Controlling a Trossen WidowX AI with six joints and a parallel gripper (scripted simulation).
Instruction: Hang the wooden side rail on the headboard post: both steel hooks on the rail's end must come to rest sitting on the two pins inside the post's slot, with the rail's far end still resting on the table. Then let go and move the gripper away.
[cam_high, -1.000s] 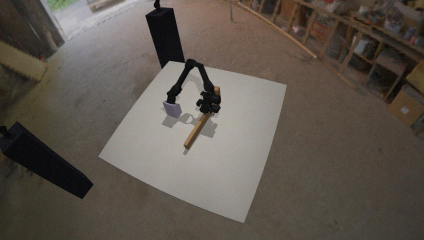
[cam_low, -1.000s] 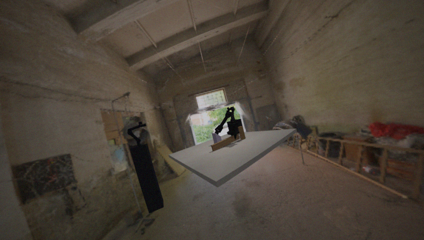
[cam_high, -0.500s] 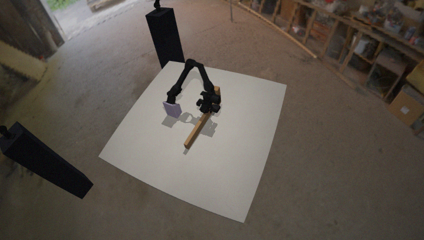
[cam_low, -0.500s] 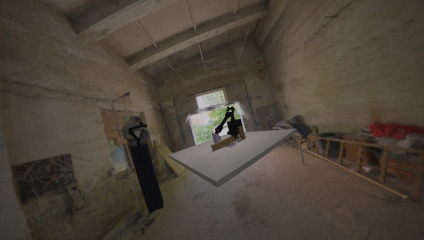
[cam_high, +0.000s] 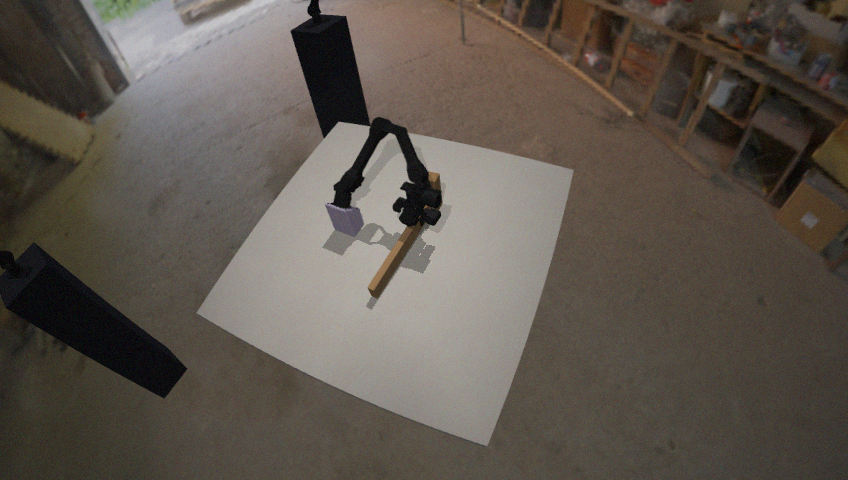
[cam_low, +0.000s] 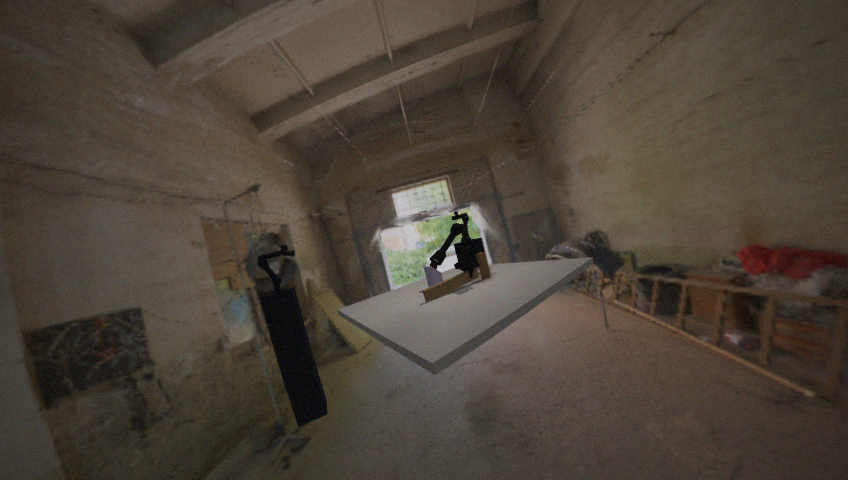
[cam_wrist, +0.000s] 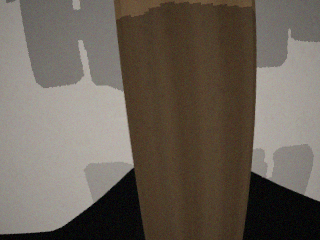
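The headboard post is 140 mm to the left of my gripper tip, 40 mm above it and 10 mm behind it.
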